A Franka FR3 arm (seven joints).
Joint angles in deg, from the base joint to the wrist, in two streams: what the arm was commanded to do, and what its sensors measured. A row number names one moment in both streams.
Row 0, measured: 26.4 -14.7 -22.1 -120.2 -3.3 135.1 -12.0
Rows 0 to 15, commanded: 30.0 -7.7 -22.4 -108.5 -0.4 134.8 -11.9; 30.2 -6.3 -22.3 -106.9 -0.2 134.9 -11.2; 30.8 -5.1 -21.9 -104.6 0.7 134.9 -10.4; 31.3 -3.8 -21.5 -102.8 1.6 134.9 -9.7; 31.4 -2.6 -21.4 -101.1 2.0 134.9 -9.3; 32.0 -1.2 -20.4 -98.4 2.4 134.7 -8.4; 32.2 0.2 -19.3 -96.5 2.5 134.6 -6.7; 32.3 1.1 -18.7 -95.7 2.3 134.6 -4.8; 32.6 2.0 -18.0 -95.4 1.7 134.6 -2.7; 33.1 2.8 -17.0 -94.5 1.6 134.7 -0.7; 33.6 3.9 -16.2 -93.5 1.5 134.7 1.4; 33.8 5.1 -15.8 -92.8 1.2 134.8 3.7; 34.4 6.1 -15.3 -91.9 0.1 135.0 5.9; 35.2 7.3 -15.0 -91.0 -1.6 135.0 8.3; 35.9 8.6 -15.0 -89.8 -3.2 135.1 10.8; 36.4 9.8 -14.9 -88.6 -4.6 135.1 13.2
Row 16, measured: 34.8 5.5 -14.8 -94.8 -0.7 135.1 6.1
